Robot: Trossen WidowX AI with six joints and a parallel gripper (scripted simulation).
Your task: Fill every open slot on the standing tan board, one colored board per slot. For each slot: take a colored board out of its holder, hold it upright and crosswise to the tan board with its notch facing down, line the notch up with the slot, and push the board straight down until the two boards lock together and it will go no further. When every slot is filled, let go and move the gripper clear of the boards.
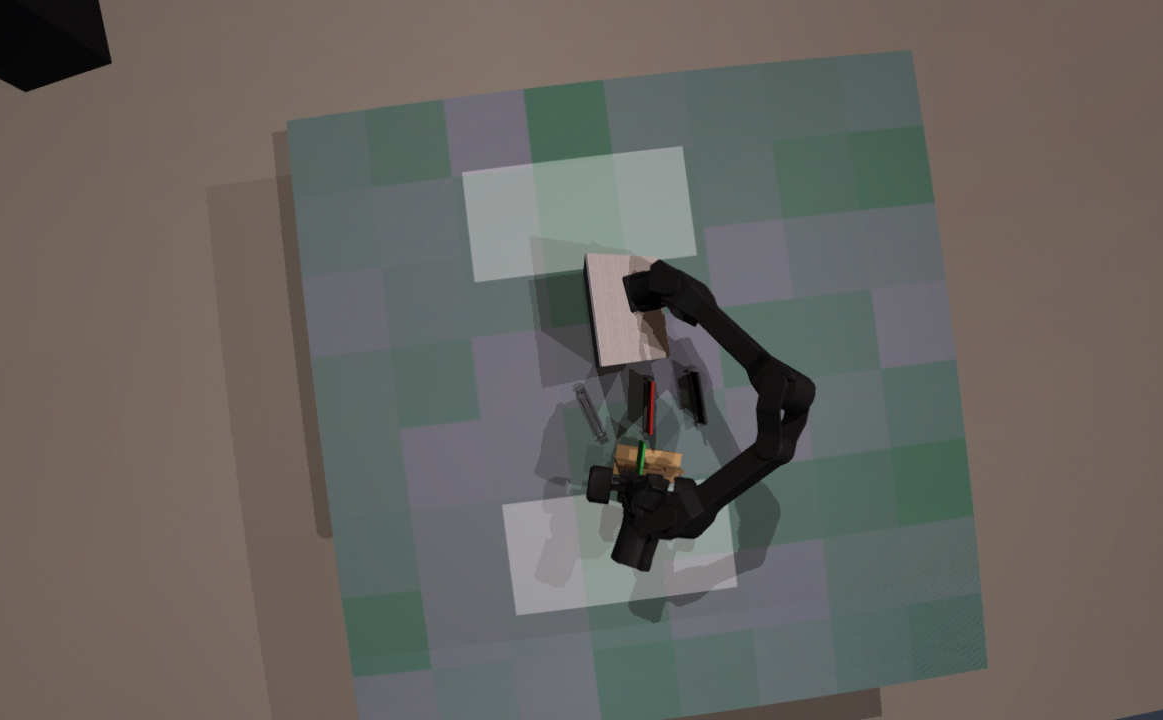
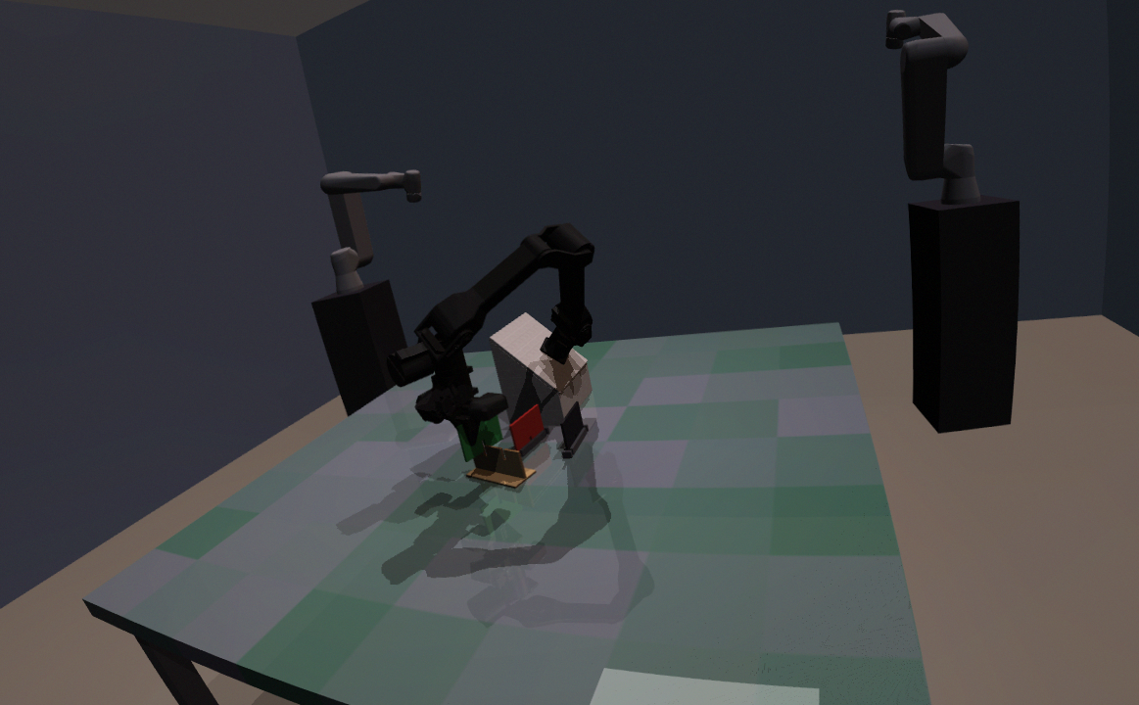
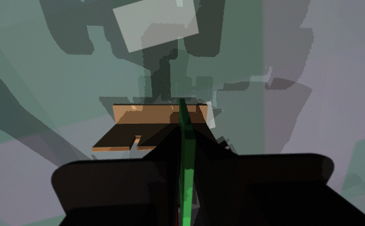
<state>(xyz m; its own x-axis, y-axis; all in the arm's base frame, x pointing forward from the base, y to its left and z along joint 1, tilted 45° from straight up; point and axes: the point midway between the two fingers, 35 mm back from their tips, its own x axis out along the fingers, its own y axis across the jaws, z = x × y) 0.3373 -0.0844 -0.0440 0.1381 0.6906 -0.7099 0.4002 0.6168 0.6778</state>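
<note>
The tan board lies 20 mm behind my gripper tip, 30 mm to the left of it and 50 mm below it. The rest, counted from my gripper tip: red board: 120 mm behind, 70 mm to the left, 50 mm below; green board: 20 mm behind, 10 mm to the left; black board: 120 mm behind, 160 mm to the left, 50 mm below.
</note>
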